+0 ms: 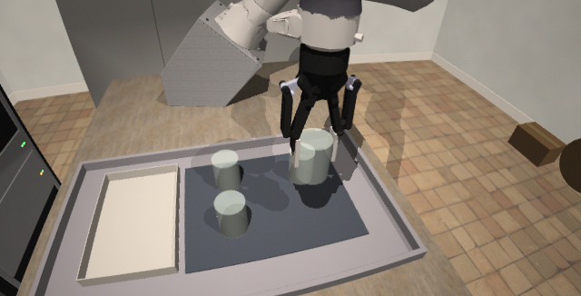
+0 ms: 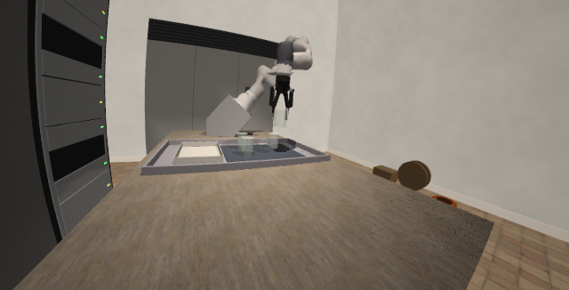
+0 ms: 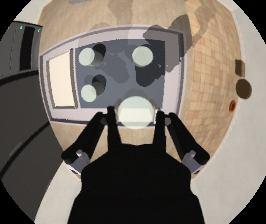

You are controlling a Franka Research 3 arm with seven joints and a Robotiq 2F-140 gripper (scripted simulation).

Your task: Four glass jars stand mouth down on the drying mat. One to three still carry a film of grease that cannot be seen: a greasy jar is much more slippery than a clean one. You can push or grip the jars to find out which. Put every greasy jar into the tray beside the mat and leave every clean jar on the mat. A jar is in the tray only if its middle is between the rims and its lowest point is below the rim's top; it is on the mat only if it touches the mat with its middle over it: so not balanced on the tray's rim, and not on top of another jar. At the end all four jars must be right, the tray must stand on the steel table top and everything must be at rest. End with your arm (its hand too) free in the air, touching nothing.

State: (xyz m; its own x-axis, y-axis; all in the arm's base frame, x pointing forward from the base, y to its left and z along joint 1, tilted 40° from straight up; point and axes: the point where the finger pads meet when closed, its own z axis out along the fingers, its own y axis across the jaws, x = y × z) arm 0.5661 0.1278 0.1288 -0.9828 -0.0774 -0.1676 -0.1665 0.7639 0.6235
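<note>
Now: the cream tray 40 cm to the right of my hand and 21 cm below it. Round my hand: dark drying mat 5 cm behind, 9 cm to the right, 21 cm below; then rimmed steel table top 2 cm behind, 19 cm to the right, 22 cm below.
</note>
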